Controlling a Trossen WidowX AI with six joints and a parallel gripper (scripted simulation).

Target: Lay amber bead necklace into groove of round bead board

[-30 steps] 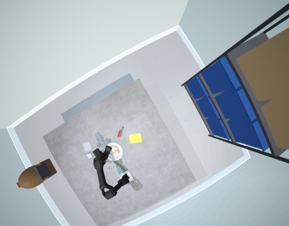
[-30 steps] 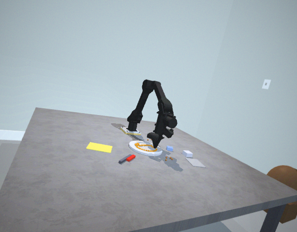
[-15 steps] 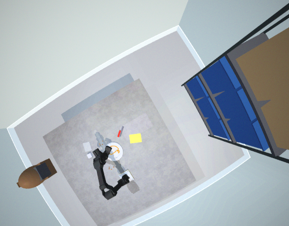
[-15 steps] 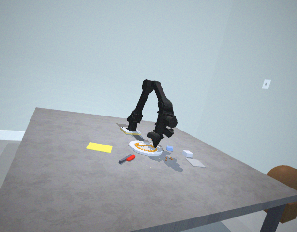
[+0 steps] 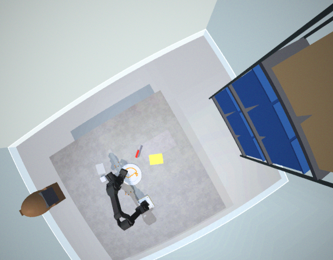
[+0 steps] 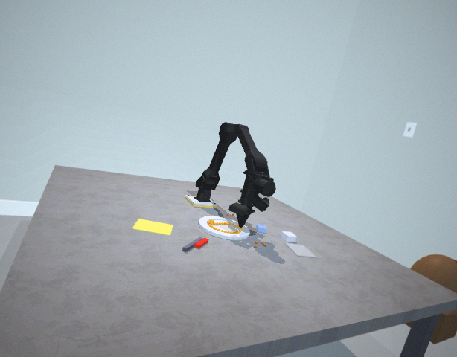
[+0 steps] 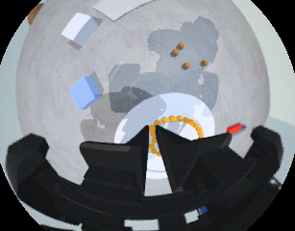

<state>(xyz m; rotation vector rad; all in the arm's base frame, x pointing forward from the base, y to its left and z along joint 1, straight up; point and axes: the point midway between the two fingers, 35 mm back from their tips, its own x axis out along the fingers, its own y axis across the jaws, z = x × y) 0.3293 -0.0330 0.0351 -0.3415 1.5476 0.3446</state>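
Right now my gripper tip is 6 cm to the left of the round white bead board, 3 cm past it and 1 cm above it. Also, from my gripper tip: white block (18 cm to the left, 10 cm ahead, 1 cm below); then blue block (11 cm to the left, 1 cm below); then grey sheet (19 cm ahead, 14 cm to the left, 2 cm below).
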